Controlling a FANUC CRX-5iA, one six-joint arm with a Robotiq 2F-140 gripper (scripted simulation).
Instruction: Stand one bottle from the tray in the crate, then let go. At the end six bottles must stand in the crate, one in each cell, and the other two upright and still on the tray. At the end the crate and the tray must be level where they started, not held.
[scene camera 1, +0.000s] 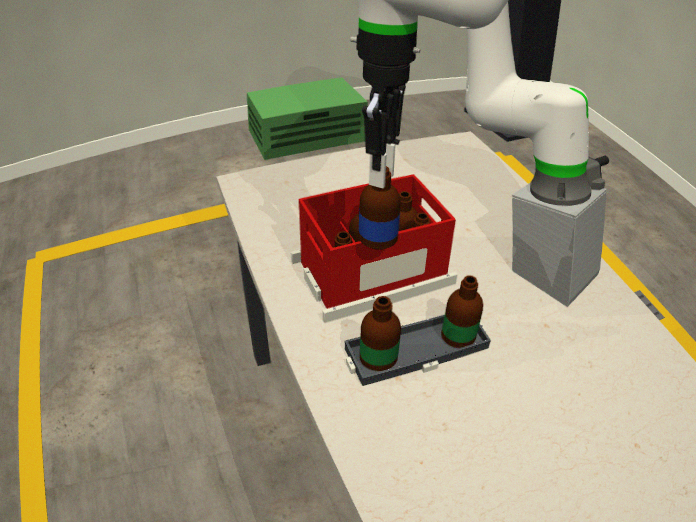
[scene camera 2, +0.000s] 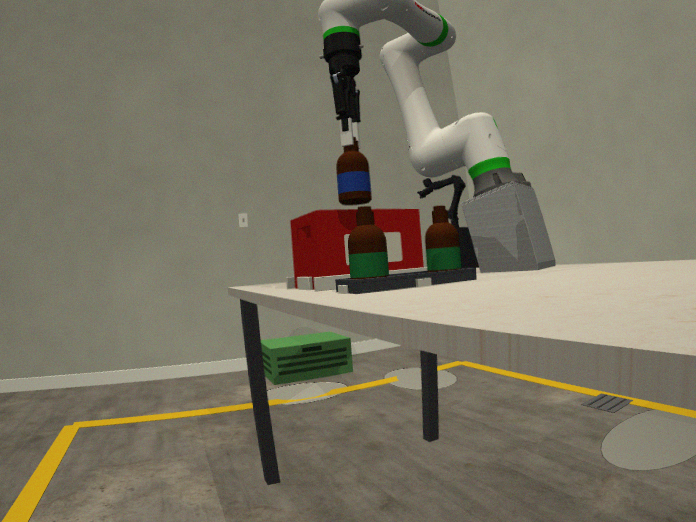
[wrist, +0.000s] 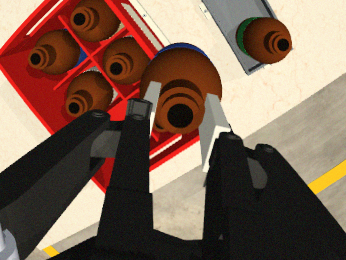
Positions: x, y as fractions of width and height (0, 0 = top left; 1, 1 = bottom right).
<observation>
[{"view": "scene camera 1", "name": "gripper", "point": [0.55, 0.34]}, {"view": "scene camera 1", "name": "glass bottle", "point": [0.55, 0.40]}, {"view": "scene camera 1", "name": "grey tray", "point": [0.61, 0.66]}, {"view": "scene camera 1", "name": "red crate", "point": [0.49, 0.53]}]
</observation>
